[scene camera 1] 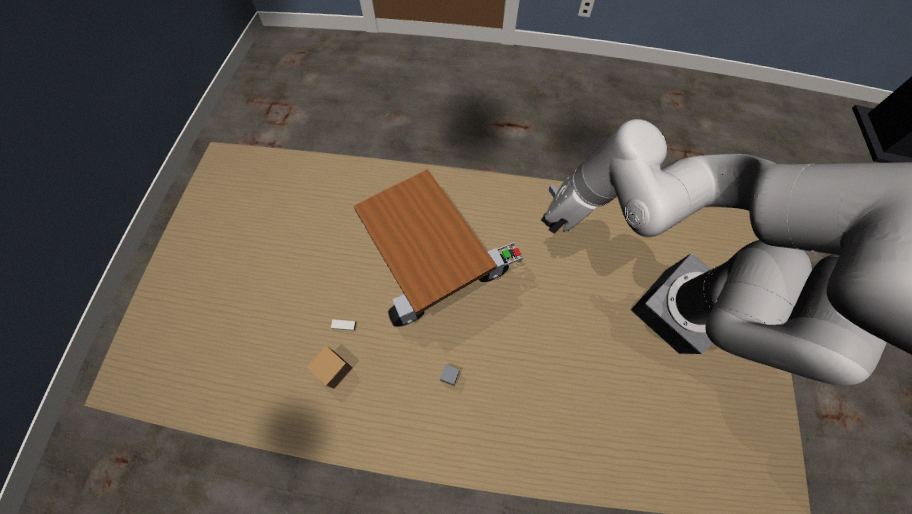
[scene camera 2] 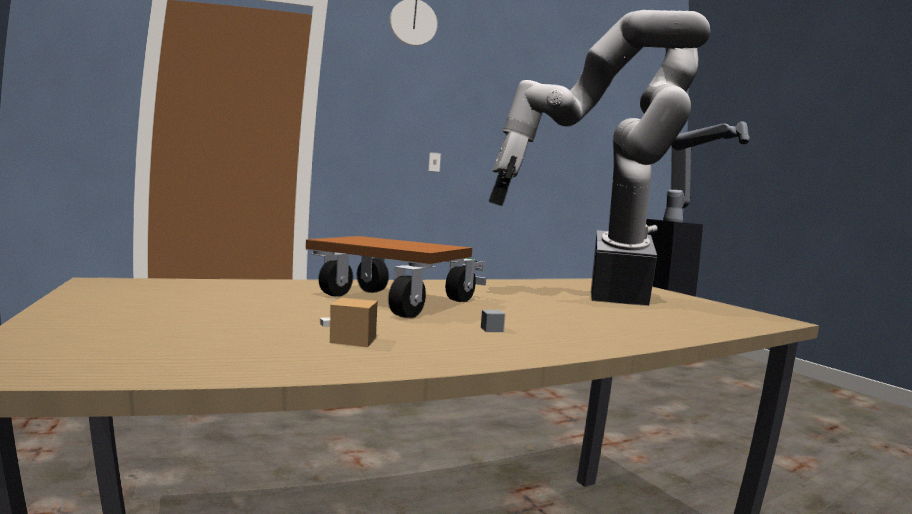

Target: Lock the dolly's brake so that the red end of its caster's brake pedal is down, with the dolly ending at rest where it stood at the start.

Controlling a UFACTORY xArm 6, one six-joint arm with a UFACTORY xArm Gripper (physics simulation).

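Frame: origin at the arm's base, x right, y ahead, z up, level; millimetres.
Seen in the pictures: gripper, between the fingertips: (scene camera 1: 548, 221) (scene camera 2: 495, 204); arm's base, origin of its link: (scene camera 1: 697, 302) (scene camera 2: 625, 241).
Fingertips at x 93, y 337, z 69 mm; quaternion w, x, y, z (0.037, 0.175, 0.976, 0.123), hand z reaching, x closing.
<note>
Offsets run from my fingertips to a thing's top centre. "pt": to the spot under its first point. Level surfaces: height alone.
The dolly, with a reddish-brown wooden deck {pt dx -33, dy +252, dz -98 mm} (scene camera 1: 424, 239) (scene camera 2: 389, 246) on black caster wheels, stands on the table. At its right corner in scene camera 1 a caster carries the brake pedal, with a green end {pt dx -24, dy +67, dz -128 mm} (scene camera 1: 506, 254) nearer the deck and a red end {pt dx -9, dy +44, dz -140 mm} (scene camera 1: 516, 252) farther out. In scene camera 2 the pedal is small at the right caster {dx -39, dy +94, dz -143 mm} (scene camera 2: 461, 283), and I cannot tell its tilt. My gripper (scene camera 1: 551, 224) (scene camera 2: 497, 199) is shut and empty, above the table, up and to the right of the pedal and apart from it in both views.
An orange-brown block {dx -330, dy +410, dz -163 mm} (scene camera 1: 327, 366) (scene camera 2: 352, 323), a small white block {dx -227, dy +415, dz -212 mm} (scene camera 1: 343, 325) (scene camera 2: 325, 321) and a small grey cube {dx -298, dy +150, dz -189 mm} (scene camera 1: 449, 374) (scene camera 2: 492, 320) lie on the table {dz -223 mm} (scene camera 1: 574, 415) (scene camera 2: 223, 357) on the near side of the dolly. The arm's black base (scene camera 2: 622, 274) stands to the right.
</note>
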